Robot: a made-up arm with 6 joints.
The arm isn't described. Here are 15 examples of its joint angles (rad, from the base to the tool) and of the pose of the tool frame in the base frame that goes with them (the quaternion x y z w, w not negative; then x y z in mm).
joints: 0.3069 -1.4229 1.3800 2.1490 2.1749 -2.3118
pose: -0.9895 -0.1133 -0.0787 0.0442 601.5 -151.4 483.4
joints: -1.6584 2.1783 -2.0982 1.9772 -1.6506 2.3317
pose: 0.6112 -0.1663 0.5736 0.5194 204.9 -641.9 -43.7
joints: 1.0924 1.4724 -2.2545 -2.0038 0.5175 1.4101
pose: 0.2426 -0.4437 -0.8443 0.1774 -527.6 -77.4 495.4
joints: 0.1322 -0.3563 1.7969 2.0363 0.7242 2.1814
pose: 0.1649 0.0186 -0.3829 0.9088 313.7 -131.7 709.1
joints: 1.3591 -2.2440 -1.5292 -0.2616 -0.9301 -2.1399
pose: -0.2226 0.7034 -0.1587 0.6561 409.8 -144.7 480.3
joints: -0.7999 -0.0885 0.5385 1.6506 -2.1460 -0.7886
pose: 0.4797 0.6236 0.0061 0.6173 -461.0 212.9 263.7
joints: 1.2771 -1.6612 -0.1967 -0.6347 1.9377 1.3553
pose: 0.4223 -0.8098 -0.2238 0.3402 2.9 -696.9 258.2
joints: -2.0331 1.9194 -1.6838 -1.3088 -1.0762 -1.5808
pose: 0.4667 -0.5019 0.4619 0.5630 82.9 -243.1 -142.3
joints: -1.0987 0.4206 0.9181 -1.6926 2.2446 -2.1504
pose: -0.0829 -0.6725 -0.4208 0.6031 -384.7 141.4 668.0
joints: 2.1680 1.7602 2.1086 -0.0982 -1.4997 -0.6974
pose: 0.2954 -0.3468 0.4081 0.7911 179.1 -195.6 77.6
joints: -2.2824 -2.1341 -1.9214 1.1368 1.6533 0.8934
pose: -0.7560 0.0751 0.5407 0.3611 -135.8 390.8 -696.6
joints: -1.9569 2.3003 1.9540 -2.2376 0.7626 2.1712
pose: 0.7340 -0.3474 0.5356 0.2315 60.5 -599.5 304.5
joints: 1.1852 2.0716 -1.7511 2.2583 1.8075 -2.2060
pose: -0.4460 -0.2812 -0.8205 0.2208 -141.0 -309.2 881.7
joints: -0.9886 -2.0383 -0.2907 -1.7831 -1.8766 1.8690
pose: 0.3960 0.1410 0.6686 0.6134 59.5 -308.8 282.7
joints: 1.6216 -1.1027 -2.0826 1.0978 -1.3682 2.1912
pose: -0.6838 0.5638 0.3955 0.2412 339.9 456.8 108.3
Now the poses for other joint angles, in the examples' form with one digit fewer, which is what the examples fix.
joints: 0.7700 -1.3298 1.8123 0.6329 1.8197 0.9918
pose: 0.724 0.231 -0.214 0.614 509 -300 -61
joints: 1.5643 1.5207 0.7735 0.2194 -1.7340 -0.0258
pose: 0.631 -0.626 0.379 0.259 313 53 302
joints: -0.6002 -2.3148 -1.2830 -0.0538 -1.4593 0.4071
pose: 0.903 -0.024 0.358 0.237 -304 13 88
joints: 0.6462 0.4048 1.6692 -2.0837 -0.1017 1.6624
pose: -0.638 -0.656 0.238 0.325 -141 274 24
